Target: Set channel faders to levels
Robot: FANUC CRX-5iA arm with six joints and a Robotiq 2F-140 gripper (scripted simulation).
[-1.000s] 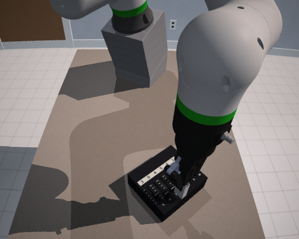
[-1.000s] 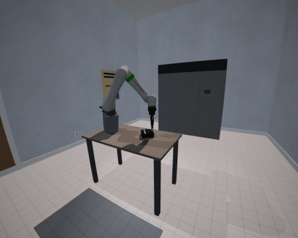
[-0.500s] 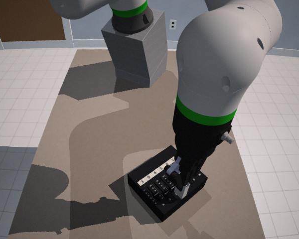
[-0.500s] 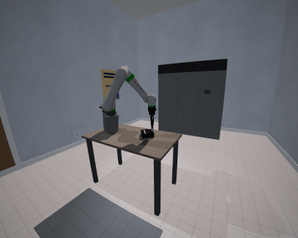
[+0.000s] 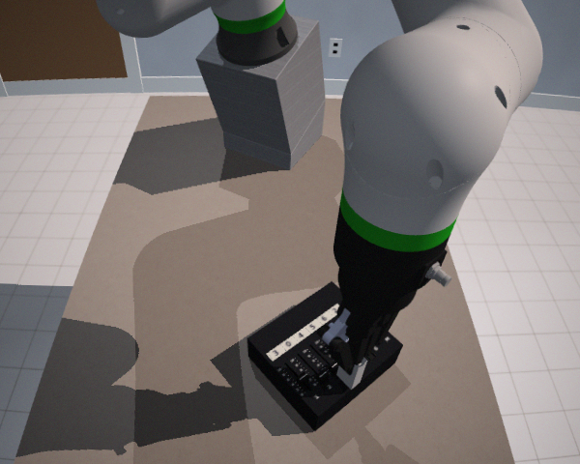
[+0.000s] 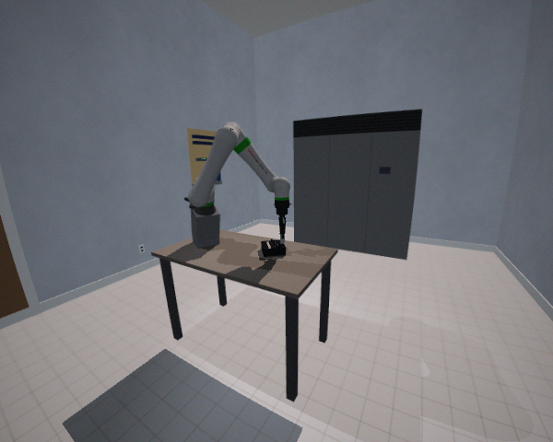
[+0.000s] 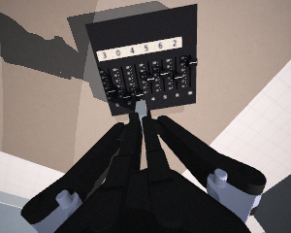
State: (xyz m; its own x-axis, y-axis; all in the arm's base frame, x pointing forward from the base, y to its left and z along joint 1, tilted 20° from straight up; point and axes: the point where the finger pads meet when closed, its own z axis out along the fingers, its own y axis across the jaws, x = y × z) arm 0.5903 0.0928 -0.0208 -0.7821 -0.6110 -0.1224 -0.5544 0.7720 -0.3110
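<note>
Now: hand 3 cm above the channel fader, 2 cm past it and 1 cm to the left of it. The rest, counted from my hand: master fader 10 cm behind, 4 cm to the left, 3 cm below.
</note>
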